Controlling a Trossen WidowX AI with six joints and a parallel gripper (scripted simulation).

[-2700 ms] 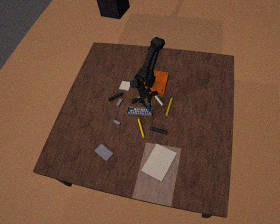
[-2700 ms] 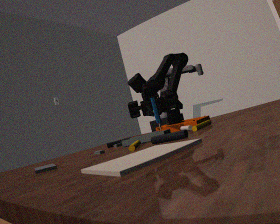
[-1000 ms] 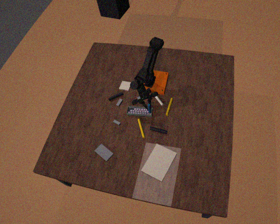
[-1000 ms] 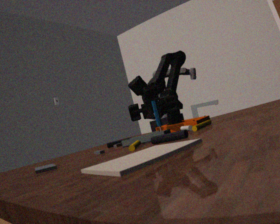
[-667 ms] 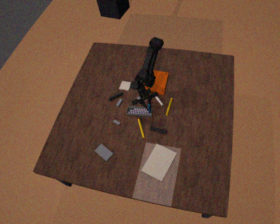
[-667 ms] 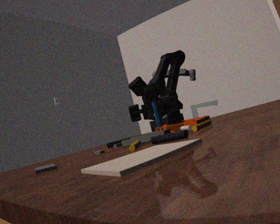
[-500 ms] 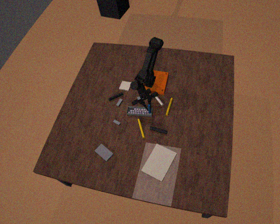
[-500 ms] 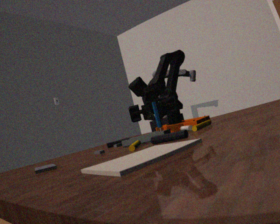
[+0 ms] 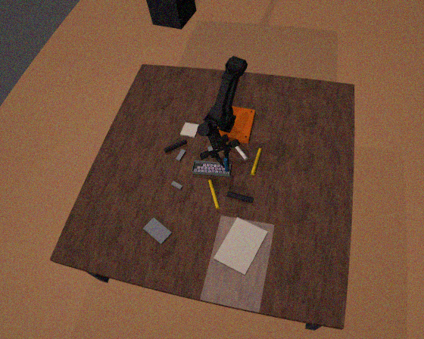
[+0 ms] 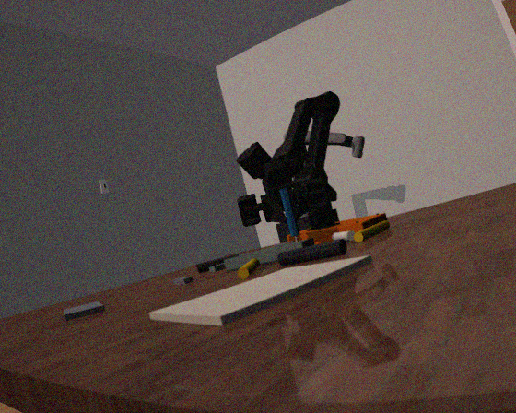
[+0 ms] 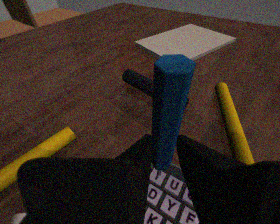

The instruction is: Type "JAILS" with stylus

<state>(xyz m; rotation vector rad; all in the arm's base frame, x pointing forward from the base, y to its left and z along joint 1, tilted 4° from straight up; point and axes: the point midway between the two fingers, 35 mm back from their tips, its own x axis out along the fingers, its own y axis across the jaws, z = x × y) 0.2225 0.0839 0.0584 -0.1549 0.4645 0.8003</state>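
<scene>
Right now the blue stylus is 20 mm below my gripper tip. Round my gripper tip: white sheet (300 mm ahead, 190 mm to the left, 70 mm below); grey pad (380 mm ahead, 180 mm to the right, 70 mm below); white stick (140 mm behind, 60 mm below, 10 mm to the left).
</scene>
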